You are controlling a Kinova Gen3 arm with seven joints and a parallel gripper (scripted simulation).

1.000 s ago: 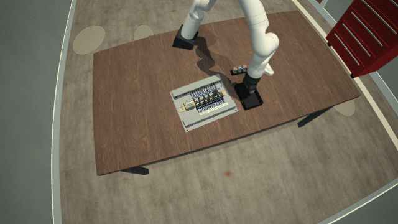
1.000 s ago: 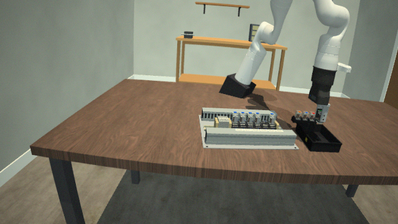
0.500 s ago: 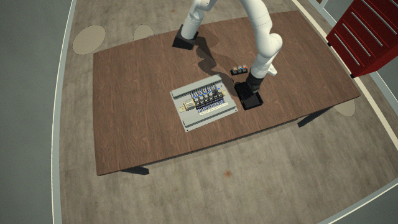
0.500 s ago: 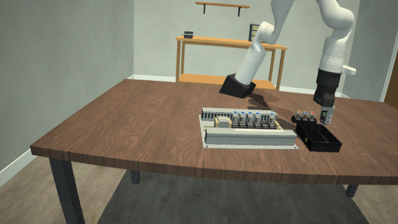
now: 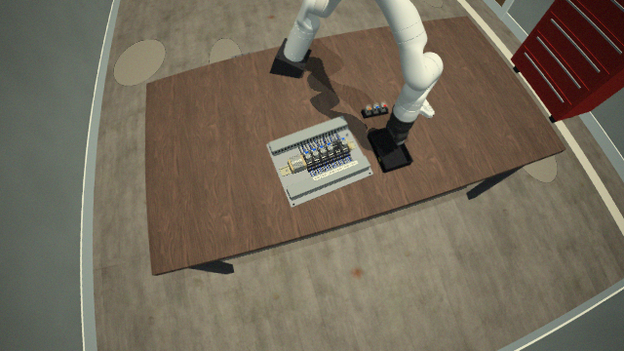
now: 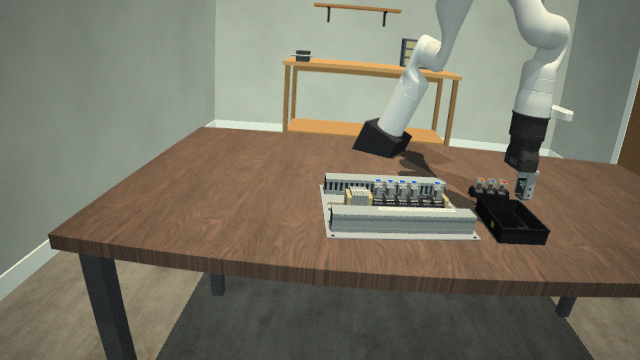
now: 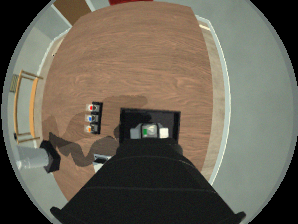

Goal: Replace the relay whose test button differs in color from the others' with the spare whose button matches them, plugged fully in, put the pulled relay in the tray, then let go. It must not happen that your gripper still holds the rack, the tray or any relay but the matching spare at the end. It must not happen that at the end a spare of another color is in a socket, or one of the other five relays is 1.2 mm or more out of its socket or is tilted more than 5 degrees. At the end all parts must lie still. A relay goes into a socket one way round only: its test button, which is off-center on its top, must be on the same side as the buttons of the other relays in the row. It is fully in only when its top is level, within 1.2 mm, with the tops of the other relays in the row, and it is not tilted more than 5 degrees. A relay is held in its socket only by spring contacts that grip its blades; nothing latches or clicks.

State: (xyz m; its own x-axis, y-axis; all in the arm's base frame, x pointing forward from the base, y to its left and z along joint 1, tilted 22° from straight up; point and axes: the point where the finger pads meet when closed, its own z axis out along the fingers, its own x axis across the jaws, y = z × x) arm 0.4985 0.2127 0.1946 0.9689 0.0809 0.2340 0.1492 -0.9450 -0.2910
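My gripper is now 1 cm to the left of the black tray and 8 cm above it. Also, from my hand: grey relay 1 cm below; then black stand 18 cm behind, 1 cm to the right, 9 cm below.
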